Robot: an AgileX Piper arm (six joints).
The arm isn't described. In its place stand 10 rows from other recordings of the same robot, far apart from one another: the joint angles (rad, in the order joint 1, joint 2, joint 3, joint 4, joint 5, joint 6), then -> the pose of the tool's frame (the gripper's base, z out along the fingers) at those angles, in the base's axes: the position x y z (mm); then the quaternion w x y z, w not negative.
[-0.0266 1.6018 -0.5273 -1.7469 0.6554 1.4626] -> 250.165 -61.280 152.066 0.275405 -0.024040 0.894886 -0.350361
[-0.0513 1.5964 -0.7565 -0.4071 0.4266 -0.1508] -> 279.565 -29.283 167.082 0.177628 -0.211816 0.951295 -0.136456
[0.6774 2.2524 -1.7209 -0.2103 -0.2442 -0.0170] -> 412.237 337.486 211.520 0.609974 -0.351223 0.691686 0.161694
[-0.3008 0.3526 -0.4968 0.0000 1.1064 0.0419] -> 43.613 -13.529 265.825 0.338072 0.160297 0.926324 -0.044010
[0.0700 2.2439 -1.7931 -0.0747 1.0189 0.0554] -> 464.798 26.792 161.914 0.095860 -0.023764 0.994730 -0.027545
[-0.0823 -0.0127 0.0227 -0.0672 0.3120 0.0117] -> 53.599 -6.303 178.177 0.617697 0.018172 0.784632 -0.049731
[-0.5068 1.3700 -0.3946 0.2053 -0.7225 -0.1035] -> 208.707 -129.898 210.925 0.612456 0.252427 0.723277 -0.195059
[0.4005 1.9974 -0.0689 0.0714 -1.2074 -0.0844] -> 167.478 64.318 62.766 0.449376 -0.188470 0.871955 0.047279
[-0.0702 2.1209 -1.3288 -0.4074 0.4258 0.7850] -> 424.455 -44.776 117.836 0.242853 0.249317 0.936654 -0.039279
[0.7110 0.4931 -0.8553 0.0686 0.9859 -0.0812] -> 45.068 45.680 373.076 0.459220 -0.333031 0.802353 0.185570
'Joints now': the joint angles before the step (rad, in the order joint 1, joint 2, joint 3, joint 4, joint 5, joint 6). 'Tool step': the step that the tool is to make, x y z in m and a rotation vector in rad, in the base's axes. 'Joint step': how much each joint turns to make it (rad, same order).
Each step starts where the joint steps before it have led.
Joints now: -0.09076 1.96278 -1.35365 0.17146 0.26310 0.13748
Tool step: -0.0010 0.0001 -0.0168 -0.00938 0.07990 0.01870
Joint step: -0.00012 0.03186 -0.00026 -0.02362 0.04774 -0.00028
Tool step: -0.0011 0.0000 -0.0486 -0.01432 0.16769 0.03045
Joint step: 0.00116 0.10361 0.00034 -0.04225 0.06221 0.00153
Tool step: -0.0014 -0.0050 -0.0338 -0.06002 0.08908 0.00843
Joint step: -0.00016 0.07717 -0.00017 -0.15139 0.00527 0.10091
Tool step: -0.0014 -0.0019 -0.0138 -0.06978 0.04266 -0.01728
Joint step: 0.01184 0.03284 -0.00095 -0.20533 0.01532 0.18525
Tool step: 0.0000 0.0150 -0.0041 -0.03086 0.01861 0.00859
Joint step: 0.04378 0.00978 -0.00020 -0.09928 0.02102 0.10978
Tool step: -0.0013 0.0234 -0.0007 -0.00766 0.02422 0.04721
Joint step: 0.05671 -0.00018 0.00022 -0.00580 0.02687 0.00757
